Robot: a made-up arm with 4 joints.
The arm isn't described. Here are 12 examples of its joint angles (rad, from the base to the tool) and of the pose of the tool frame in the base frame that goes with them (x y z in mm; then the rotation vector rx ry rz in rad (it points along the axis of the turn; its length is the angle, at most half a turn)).
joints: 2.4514 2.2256 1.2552 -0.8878
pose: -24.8 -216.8 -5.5 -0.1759 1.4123 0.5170
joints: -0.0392 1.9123 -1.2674 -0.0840
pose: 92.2 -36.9 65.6 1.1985 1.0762 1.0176
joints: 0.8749 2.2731 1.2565 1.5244
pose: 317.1 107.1 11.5 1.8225 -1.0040 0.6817
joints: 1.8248 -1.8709 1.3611 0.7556
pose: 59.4 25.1 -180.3 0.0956 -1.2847 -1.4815
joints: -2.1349 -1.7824 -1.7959 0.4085
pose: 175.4 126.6 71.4 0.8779 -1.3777 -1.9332
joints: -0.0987 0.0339 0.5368 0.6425
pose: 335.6 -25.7 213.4 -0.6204 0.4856 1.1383
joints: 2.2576 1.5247 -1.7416 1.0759
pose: 247.4 90.8 36.3 -0.2344 -1.4364 2.2393
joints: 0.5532 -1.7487 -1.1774 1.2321
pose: 114.0 24.3 147.6 -1.4362 0.2053 -0.3702
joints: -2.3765 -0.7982 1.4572 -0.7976
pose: -143.5 291.8 191.6 2.5141 -0.3355 1.6764
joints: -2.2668 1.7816 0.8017 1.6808
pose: -30.1 133.1 195.3 0.4403 1.0830 -2.5214
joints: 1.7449 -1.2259 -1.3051 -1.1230
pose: 271.7 216.7 -58.1 1.5421 -1.2984 -0.2880
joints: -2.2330 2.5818 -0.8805 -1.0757
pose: 149.3 36.7 346.0 -1.3524 -1.5515 1.5734
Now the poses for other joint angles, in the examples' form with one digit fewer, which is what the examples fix.
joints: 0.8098 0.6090 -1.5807 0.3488
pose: 155 61 254 0.441 1.968 -0.780
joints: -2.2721 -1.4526 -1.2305 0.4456
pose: 73 110 18 0.459 -1.221 -1.593
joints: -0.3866 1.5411 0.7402 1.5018
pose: 263 140 187 1.288 -0.698 1.743
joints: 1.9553 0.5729 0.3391 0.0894
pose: 109 -116 -106 0.640 2.080 1.188
